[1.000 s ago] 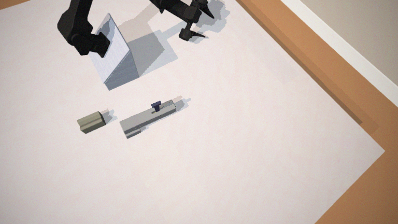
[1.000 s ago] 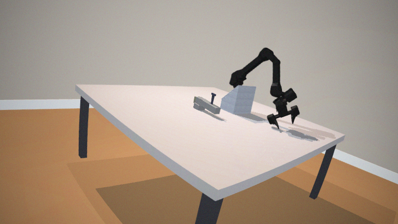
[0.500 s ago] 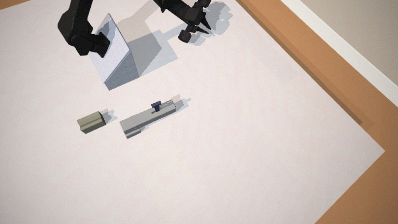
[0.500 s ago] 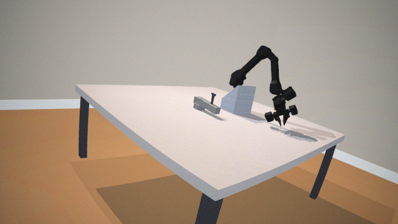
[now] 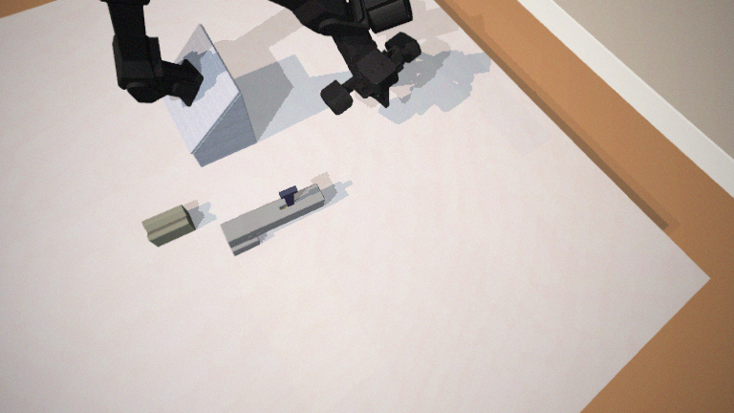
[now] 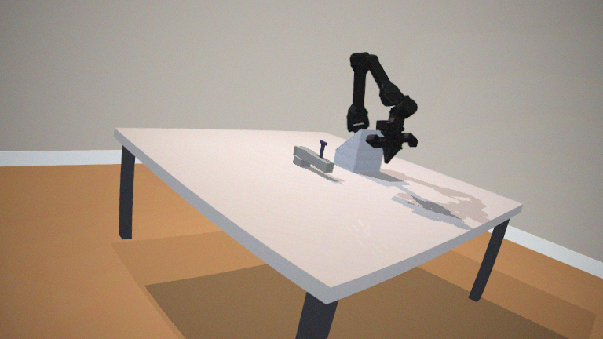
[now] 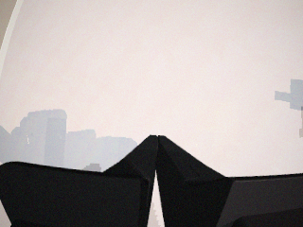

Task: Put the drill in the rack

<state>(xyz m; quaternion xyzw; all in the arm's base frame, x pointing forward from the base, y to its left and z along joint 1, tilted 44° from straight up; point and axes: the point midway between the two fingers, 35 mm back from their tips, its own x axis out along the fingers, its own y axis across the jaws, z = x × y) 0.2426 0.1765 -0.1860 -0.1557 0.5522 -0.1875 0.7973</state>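
The dark blue key is 25 cm to the right of my gripper tip, 3 cm ahead of it and 2 cm below it. Also, from my gripper tip: grey block 29 cm to the right, 7 cm below, 2 cm ahead; then pale grey drill 31 cm to the right, 6 cm below, 2 cm ahead; then olive-grey rack 44 cm to the right, 9 cm below, 8 cm behind.
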